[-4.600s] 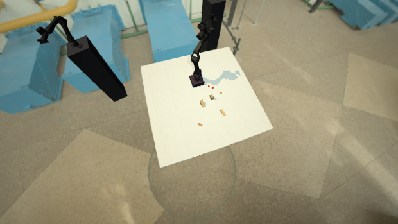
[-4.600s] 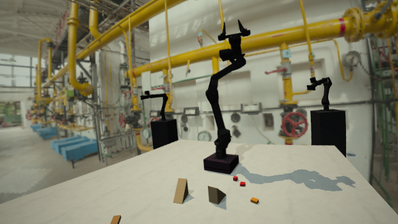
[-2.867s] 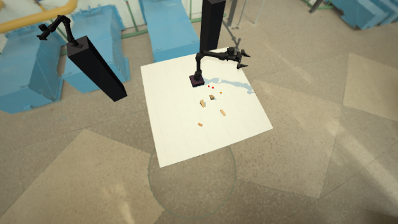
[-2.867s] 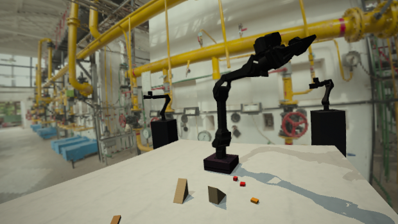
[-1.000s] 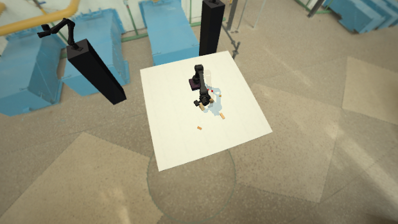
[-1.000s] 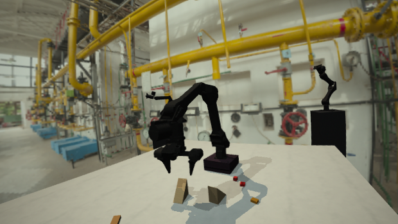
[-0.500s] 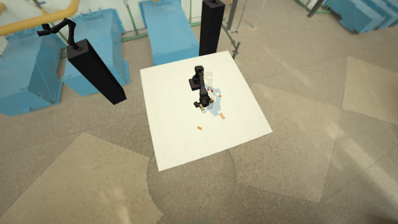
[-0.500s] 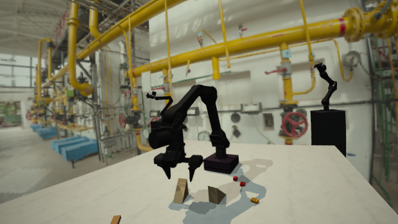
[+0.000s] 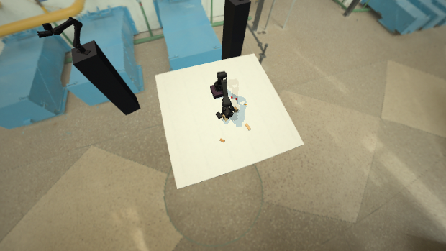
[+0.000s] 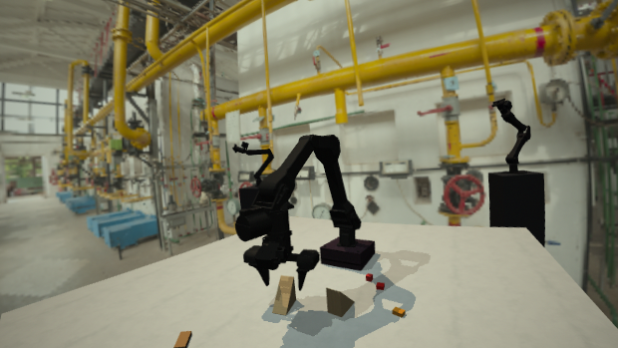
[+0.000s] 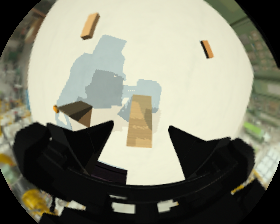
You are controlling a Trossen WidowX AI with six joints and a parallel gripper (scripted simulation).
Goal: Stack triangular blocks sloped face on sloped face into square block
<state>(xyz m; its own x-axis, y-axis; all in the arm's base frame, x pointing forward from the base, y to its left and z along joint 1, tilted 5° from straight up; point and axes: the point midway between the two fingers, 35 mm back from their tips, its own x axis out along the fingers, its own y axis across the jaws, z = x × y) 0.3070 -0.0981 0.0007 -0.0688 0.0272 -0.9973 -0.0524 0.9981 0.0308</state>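
My gripper tip is now 10 mm past the triangular block and 30 mm above it. Round my gripper tip: small orange block: 20 mm behind, 280 mm to the left, 40 mm below.
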